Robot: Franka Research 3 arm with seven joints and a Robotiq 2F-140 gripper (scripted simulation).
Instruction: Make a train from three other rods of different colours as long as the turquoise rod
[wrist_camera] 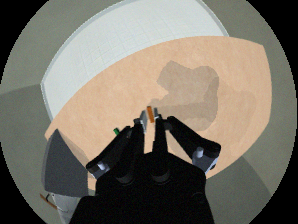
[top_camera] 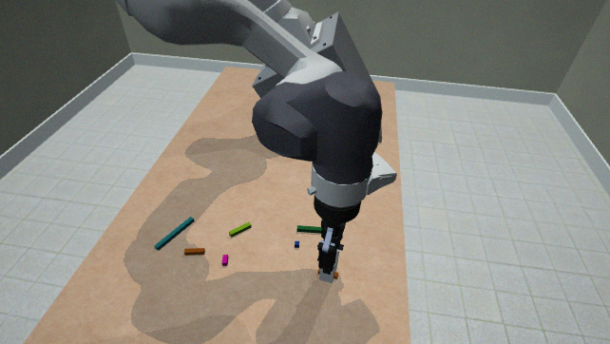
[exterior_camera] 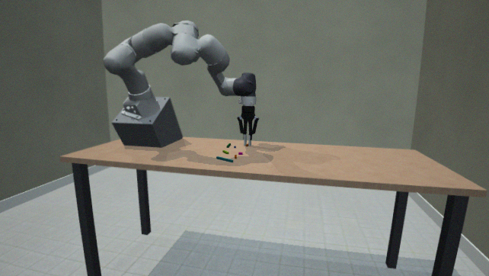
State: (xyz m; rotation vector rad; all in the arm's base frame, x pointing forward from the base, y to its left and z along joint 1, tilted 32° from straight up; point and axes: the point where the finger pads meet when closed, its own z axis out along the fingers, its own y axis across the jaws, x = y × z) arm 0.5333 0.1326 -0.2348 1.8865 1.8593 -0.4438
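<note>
The blue rod is 50 mm behind my hand, 80 mm to the right of it and 30 mm below it. Also, from my hand: green rod: 100 mm behind, 50 mm to the right, 30 mm below; then magenta rod: 30 mm ahead, 210 mm to the right, 30 mm below; then lime rod: 50 mm behind, 210 mm to the right, 30 mm below.
</note>
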